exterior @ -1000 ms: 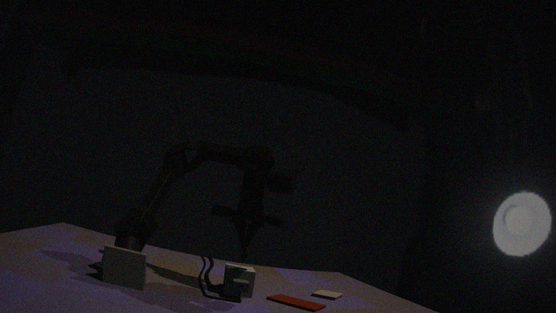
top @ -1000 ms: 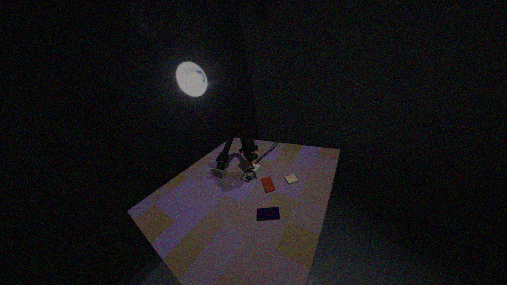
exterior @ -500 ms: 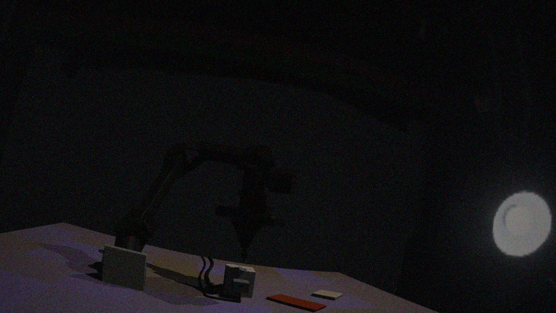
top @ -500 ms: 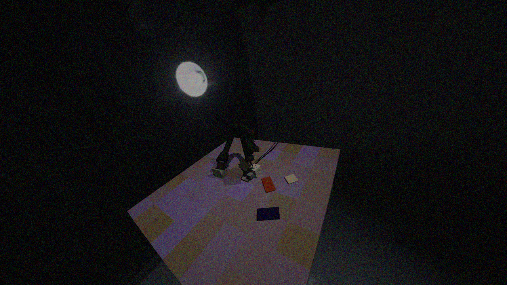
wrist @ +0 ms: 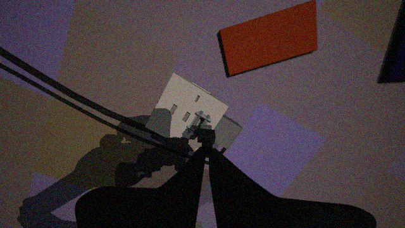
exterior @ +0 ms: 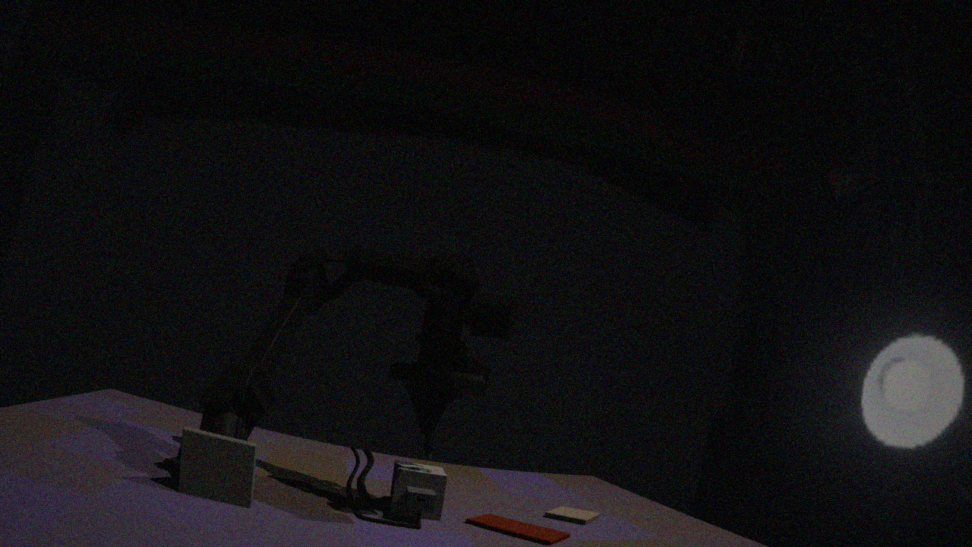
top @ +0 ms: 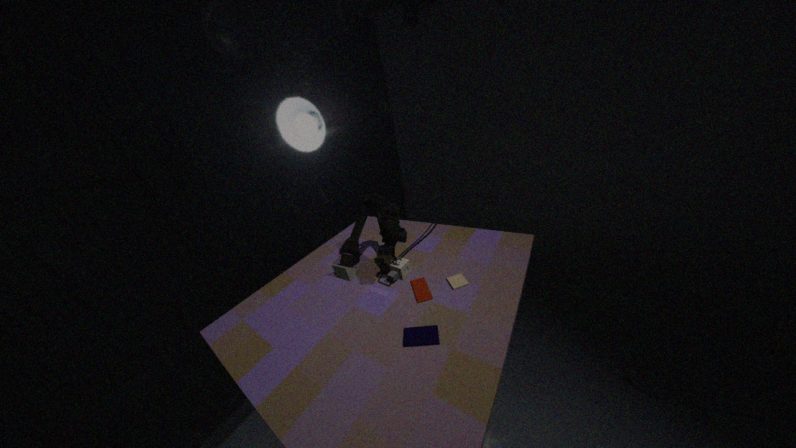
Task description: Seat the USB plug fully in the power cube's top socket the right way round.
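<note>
Now: gripper tip 2 cm above the black USB plug. From my gripper tip the other things lie so: dark blue slab 28 cm ahead, 24 cm to the right, 13 cm below; then cream slab 28 cm ahead, 8 cm to the left, 13 cm below.
</note>
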